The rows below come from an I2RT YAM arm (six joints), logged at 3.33 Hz.
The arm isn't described. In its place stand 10 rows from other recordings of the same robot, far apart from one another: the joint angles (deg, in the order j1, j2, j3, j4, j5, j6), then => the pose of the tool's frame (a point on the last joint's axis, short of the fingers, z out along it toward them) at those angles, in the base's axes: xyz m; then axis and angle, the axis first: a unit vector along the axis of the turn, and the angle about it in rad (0 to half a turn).
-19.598 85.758 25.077 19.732 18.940 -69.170 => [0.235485 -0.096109 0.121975 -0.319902 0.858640 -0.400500 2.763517]
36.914 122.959 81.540 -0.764 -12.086 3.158 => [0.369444 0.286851 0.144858 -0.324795 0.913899 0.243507 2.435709]
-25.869 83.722 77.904 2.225 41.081 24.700 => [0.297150 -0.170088 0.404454 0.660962 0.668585 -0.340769 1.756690]
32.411 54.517 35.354 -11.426 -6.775 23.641 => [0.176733 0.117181 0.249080 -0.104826 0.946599 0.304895 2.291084]
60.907 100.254 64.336 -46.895 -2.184 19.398 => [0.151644 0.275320 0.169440 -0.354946 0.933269 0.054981 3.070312]
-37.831 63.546 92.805 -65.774 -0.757 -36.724 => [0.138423 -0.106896 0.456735 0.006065 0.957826 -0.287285 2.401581]
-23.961 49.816 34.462 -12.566 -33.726 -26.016 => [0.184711 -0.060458 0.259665 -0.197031 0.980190 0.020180 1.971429]
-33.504 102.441 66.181 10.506 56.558 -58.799 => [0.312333 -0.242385 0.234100 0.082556 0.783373 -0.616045 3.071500]
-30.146 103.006 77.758 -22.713 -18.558 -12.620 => [0.350511 -0.190458 0.240472 0.090117 0.995859 0.012010 2.352256]
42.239 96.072 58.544 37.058 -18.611 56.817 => [0.278511 0.268231 0.273478 -0.025821 0.761609 0.647522 2.397056]
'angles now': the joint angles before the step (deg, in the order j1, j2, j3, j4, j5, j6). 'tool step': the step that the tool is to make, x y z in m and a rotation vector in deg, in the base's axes. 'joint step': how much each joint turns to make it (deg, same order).
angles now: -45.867 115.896 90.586 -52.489 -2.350 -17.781
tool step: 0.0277 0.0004 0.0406 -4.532 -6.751 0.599
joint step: 2.645 -0.005 8.301 -0.198 -0.873 2.382
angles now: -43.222 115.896 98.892 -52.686 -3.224 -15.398
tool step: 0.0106 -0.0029 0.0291 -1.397 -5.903 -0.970
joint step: 0.499 0.003 5.668 -0.201 -2.187 2.533
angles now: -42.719 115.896 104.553 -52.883 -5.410 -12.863
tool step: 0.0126 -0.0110 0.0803 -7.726 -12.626 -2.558
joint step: -0.021 1.240 16.807 -0.661 -1.027 3.717
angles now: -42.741 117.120 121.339 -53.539 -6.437 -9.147
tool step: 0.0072 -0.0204 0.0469 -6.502 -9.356 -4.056
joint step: -1.158 5.788 16.758 0.636 0.940 3.235
